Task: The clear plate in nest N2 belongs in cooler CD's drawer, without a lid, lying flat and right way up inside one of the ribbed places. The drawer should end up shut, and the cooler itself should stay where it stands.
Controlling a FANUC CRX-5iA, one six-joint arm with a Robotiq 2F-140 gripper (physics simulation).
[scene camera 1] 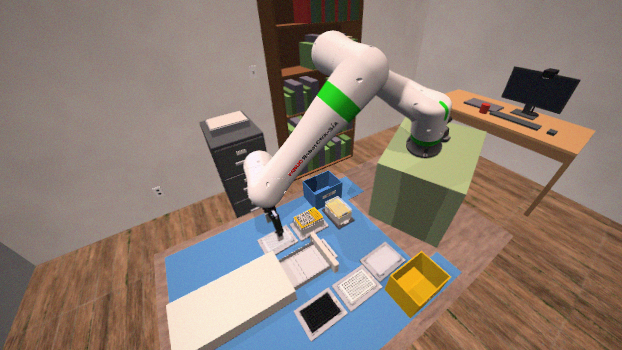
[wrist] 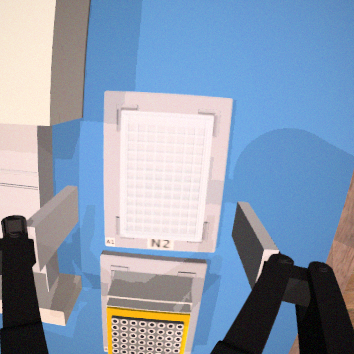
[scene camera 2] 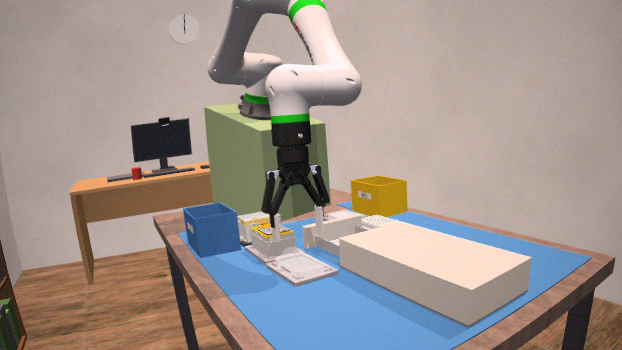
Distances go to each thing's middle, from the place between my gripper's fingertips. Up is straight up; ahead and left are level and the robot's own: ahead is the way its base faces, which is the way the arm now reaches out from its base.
Scene:
The yellow-topped tip rack point(scene camera 2: 262, 240) lies 18 cm behind my hand, 1 cm to the right of it and 5 cm below it. Also, from my hand: drawer point(scene camera 1: 310, 261) 5 cm behind, 18 cm to the left, 6 cm below; black plate point(scene camera 1: 318, 313) 2 cm behind, 38 cm to the left, 8 cm below; white plate point(scene camera 1: 359, 284) 19 cm behind, 37 cm to the left, 8 cm below.

